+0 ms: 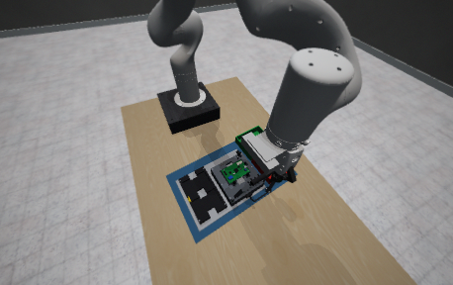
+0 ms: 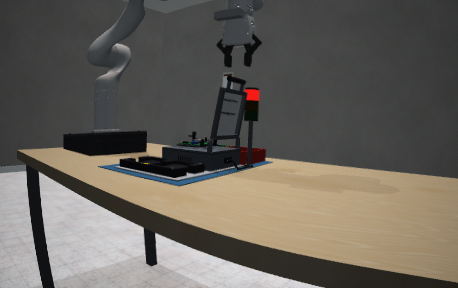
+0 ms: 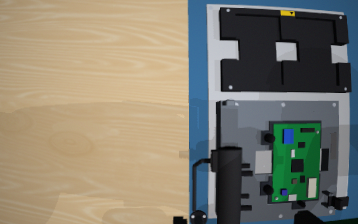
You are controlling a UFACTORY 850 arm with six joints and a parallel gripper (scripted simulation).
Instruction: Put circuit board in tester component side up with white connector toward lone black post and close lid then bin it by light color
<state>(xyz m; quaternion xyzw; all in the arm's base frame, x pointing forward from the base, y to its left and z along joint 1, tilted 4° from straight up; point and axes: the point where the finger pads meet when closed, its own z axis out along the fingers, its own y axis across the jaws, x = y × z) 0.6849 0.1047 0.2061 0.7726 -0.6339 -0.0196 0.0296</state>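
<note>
Right now the green circuit board is 13 cm behind my hand, 2 cm to the right of it and 26 cm below it. From my hand the other things lie so: green bin 27 cm behind, 15 cm to the left, 32 cm below; red bin 12 cm behind, 18 cm to the left, 32 cm below; tester lid 2 cm behind, 15 cm below.
</note>
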